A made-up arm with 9 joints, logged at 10 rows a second.
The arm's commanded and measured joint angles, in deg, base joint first. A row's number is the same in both.
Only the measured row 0 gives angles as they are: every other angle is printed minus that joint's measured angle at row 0.
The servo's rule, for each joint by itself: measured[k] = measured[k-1] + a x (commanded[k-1-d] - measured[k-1]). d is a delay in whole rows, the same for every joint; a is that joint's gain. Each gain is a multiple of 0.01, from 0.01 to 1. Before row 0 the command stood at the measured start. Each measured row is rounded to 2 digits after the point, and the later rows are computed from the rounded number. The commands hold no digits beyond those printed.
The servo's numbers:
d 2
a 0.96 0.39 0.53 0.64 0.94 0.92 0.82 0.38 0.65
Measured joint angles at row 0:
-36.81, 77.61, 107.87, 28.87, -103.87, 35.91, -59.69, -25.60, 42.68
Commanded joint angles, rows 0 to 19:
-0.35, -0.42, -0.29, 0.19, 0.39, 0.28, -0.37, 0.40, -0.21
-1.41, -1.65, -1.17, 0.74, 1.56, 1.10, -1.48, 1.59, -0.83
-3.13, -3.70, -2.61, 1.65, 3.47, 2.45, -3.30, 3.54, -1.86
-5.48, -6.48, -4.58, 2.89, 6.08, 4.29, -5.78, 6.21, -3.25
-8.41, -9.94, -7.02, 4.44, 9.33, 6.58, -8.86, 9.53, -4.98
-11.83, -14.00, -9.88, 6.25, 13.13, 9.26, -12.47, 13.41, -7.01
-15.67, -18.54, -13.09, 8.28, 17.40, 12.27, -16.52, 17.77, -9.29
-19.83, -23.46, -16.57, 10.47, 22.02, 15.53, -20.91, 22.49, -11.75
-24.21, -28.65, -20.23, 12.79, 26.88, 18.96, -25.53, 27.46, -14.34
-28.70, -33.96, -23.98, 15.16, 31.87, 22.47, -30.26, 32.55, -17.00
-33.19, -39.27, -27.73, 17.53, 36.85, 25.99, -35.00, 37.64, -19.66
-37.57, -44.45, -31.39, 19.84, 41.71, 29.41, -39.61, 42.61, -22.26
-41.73, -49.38, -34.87, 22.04, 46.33, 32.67, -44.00, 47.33, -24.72
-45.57, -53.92, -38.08, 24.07, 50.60, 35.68, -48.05, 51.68, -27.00
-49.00, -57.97, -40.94, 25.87, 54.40, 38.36, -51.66, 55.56, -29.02
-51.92, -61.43, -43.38, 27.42, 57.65, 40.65, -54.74, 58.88, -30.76
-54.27, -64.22, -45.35, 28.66, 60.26, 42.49, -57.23, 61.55, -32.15
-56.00, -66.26, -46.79, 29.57, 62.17, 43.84, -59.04, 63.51, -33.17
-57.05, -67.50, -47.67, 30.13, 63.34, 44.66, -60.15, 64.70, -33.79
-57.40, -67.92, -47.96, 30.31, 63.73, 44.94, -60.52, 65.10, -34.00
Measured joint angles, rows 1 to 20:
0.00, 0.00, 0.00, 0.00, 0.00, 0.00, 0.00, 0.00, 0.00
0.00, 0.00, 0.00, 0.00, 0.00, 0.00, 0.00, 0.00, 0.00
-0.34, -0.16, -0.15, 0.12, 0.37, 0.26, -0.30, 0.15, -0.14
-1.37, -0.74, -0.69, 0.52, 1.49, 1.03, -1.27, 0.70, -0.59
-3.06, -1.89, -1.71, 1.24, 3.35, 2.34, -2.93, 1.78, -1.42
-5.38, -3.68, -3.23, 2.30, 5.92, 4.13, -5.27, 3.46, -2.61
-8.29, -6.12, -5.24, 3.67, 9.13, 6.38, -8.21, 5.77, -4.15
-11.69, -9.19, -7.70, 5.32, 12.89, 9.03, -11.70, 8.67, -6.01
-15.51, -12.84, -10.56, 7.21, 17.13, 12.01, -15.65, 12.13, -8.14
-19.66, -16.98, -13.75, 9.30, 21.73, 15.25, -19.96, 16.07, -10.49
-24.03, -21.53, -17.18, 11.53, 26.57, 18.66, -24.53, 20.40, -12.99
-28.51, -26.38, -20.78, 13.85, 31.55, 22.17, -29.23, 25.02, -15.60
-33.00, -31.41, -24.46, 16.21, 36.53, 25.68, -33.96, 29.82, -18.24
-37.39, -36.50, -28.13, 18.53, 41.40, 29.11, -38.59, 34.68, -20.85
-41.56, -41.52, -31.70, 20.78, 46.03, 32.39, -43.03, 39.49, -23.37
-45.41, -46.36, -35.08, 22.89, 50.33, 35.42, -47.15, 44.12, -25.73
-48.86, -50.89, -38.19, 24.80, 54.16, 38.12, -50.85, 48.47, -27.87
-51.80, -55.00, -40.94, 26.48, 57.44, 40.45, -54.04, 52.43, -29.75
-54.17, -58.60, -43.28, 27.88, 60.09, 42.33, -56.66, 55.90, -31.31
-55.93, -61.59, -45.14, 28.96, 62.05, 43.72, -58.61, 58.79, -32.52

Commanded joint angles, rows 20 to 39:
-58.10, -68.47, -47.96, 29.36, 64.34, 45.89, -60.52, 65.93, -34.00
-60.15, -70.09, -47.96, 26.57, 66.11, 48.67, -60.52, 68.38, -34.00
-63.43, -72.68, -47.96, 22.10, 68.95, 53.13, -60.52, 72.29, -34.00
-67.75, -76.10, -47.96, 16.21, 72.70, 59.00, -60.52, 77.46, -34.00
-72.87, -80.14, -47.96, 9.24, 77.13, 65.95, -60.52, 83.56, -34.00
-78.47, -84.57, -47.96, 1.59, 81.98, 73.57, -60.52, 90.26, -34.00
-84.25, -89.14, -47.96, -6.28, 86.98, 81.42, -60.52, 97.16, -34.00
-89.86, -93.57, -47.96, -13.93, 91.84, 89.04, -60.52, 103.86, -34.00
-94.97, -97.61, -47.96, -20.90, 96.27, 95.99, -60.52, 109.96, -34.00
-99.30, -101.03, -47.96, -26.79, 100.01, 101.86, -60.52, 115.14, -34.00
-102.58, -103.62, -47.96, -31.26, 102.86, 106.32, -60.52, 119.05, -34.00
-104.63, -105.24, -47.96, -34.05, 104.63, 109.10, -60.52, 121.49, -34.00
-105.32, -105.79, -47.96, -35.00, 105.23, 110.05, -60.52, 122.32, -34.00
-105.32, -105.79, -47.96, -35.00, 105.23, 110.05, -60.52, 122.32, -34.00
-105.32, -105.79, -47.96, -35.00, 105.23, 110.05, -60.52, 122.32, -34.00
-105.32, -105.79, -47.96, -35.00, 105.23, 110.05, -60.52, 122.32, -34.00
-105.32, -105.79, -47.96, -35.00, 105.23, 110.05, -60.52, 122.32, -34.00
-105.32, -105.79, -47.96, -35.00, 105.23, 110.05, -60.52, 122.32, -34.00
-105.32, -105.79, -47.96, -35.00, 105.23, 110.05, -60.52, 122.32, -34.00
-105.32, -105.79, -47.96, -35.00, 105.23, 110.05, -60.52, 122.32, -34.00
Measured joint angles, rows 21 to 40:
-57.01, -63.89, -46.48, 29.71, 63.26, 44.58, -59.87, 61.04, -33.35
-57.38, -65.46, -47.26, 30.09, 63.70, 44.91, -60.40, 62.58, -33.77
-58.07, -66.63, -47.63, 29.62, 64.30, 45.81, -60.50, 63.85, -33.92
-60.07, -67.98, -47.80, 27.67, 66.00, 48.44, -60.52, 65.57, -33.97
-63.30, -69.81, -47.88, 24.11, 68.77, 52.75, -60.52, 68.12, -33.99
-67.57, -72.26, -47.92, 19.05, 72.46, 58.50, -60.52, 71.67, -34.00
-72.66, -75.33, -47.94, 12.77, 76.85, 65.35, -60.52, 76.19, -34.00
-78.24, -78.93, -47.95, 5.61, 81.67, 72.91, -60.52, 81.54, -34.00
-84.01, -82.91, -47.96, -2.00, 86.66, 80.74, -60.52, 87.48, -34.00
-89.63, -87.07, -47.96, -9.64, 91.53, 88.38, -60.52, 93.70, -34.00
-94.76, -91.18, -47.96, -16.85, 95.99, 95.38, -60.52, 99.88, -34.00
-99.12, -95.02, -47.96, -23.21, 99.77, 101.34, -60.52, 105.68, -34.00
-102.44, -98.37, -47.96, -28.36, 102.67, 105.92, -60.52, 110.76, -34.00
-104.54, -101.05, -47.96, -32.00, 104.51, 108.85, -60.52, 114.84, -34.00
-105.29, -102.90, -47.96, -33.92, 105.19, 109.95, -60.52, 117.68, -34.00
-105.32, -104.03, -47.96, -34.61, 105.23, 110.04, -60.52, 119.44, -34.00
-105.32, -104.72, -47.96, -34.86, 105.23, 110.05, -60.52, 120.53, -34.00
-105.32, -105.14, -47.96, -34.95, 105.23, 110.05, -60.52, 121.21, -34.00
-105.32, -105.39, -47.96, -34.98, 105.23, 110.05, -60.52, 121.63, -34.00
-105.32, -105.55, -47.96, -34.99, 105.23, 110.05, -60.52, 121.89, -34.00

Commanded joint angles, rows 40 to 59:
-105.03, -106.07, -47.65, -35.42, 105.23, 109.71, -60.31, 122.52, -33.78
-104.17, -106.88, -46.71, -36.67, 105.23, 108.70, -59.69, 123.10, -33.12
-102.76, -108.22, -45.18, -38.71, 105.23, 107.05, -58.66, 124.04, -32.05
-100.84, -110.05, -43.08, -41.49, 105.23, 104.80, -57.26, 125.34, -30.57
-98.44, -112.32, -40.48, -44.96, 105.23, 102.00, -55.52, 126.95, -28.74
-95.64, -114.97, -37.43, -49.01, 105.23, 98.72, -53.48, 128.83, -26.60
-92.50, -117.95, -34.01, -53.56, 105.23, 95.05, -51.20, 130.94, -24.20
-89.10, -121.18, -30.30, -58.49, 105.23, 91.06, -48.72, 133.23, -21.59
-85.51, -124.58, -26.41, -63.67, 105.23, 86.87, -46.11, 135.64, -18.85
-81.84, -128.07, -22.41, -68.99, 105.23, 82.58, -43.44, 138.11, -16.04
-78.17, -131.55, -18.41, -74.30, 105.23, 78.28, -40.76, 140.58, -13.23
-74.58, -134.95, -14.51, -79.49, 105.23, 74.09, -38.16, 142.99, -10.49
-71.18, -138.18, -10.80, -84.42, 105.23, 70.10, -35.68, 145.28, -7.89
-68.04, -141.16, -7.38, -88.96, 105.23, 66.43, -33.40, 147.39, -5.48
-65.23, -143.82, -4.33, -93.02, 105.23, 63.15, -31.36, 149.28, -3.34
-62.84, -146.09, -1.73, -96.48, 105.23, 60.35, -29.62, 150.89, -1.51
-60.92, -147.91, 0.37, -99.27, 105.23, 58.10, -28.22, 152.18, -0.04
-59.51, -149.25, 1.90, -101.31, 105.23, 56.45, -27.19, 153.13, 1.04
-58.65, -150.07, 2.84, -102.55, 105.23, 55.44, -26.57, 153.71, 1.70
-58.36, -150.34, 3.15, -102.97, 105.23, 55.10, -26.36, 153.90, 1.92
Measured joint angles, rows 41 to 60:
-105.32, -105.64, -47.96, -35.00, 105.23, 110.05, -60.52, 122.05, -34.00
-105.32, -105.70, -47.96, -35.00, 105.23, 110.05, -60.52, 122.15, -34.00
-105.04, -105.84, -47.80, -35.27, 105.23, 109.74, -60.35, 122.29, -33.86
-104.20, -106.25, -47.22, -36.17, 105.23, 108.78, -59.81, 122.60, -33.38
-102.82, -107.02, -46.14, -37.80, 105.23, 107.19, -58.87, 123.15, -32.52
-100.92, -108.20, -44.52, -40.16, 105.23, 104.99, -57.55, 123.98, -31.25
-98.54, -109.81, -42.38, -43.23, 105.23, 102.24, -55.89, 125.11, -29.62
-95.76, -111.82, -39.76, -46.93, 105.23, 99.00, -53.91, 126.52, -27.66
-92.63, -114.21, -36.71, -51.17, 105.23, 95.37, -51.69, 128.20, -25.41
-89.24, -116.93, -33.31, -55.85, 105.23, 91.40, -49.25, 130.11, -22.93
-85.66, -119.91, -29.65, -60.85, 105.23, 87.23, -46.68, 132.21, -20.28
-81.99, -123.09, -25.81, -66.06, 105.23, 82.95, -44.02, 134.45, -17.52
-78.32, -126.39, -21.89, -71.33, 105.23, 78.65, -41.35, 136.78, -14.73
-74.73, -129.73, -17.98, -76.55, 105.23, 74.45, -38.73, 139.14, -11.97
-71.32, -133.03, -14.17, -81.59, 105.23, 70.45, -36.23, 141.47, -9.32
-68.17, -136.20, -10.57, -86.31, 105.23, 66.75, -33.91, 143.72, -6.82
-65.35, -139.17, -7.26, -90.60, 105.23, 63.44, -31.82, 145.83, -4.56
-62.94, -141.87, -4.33, -94.36, 105.23, 60.60, -30.02, 147.75, -2.58
-61.00, -144.23, -1.84, -97.50, 105.23, 58.30, -28.54, 149.43, -0.93
-59.57, -146.19, 0.14, -99.94, 105.23, 56.60, -27.43, 150.84, 0.35

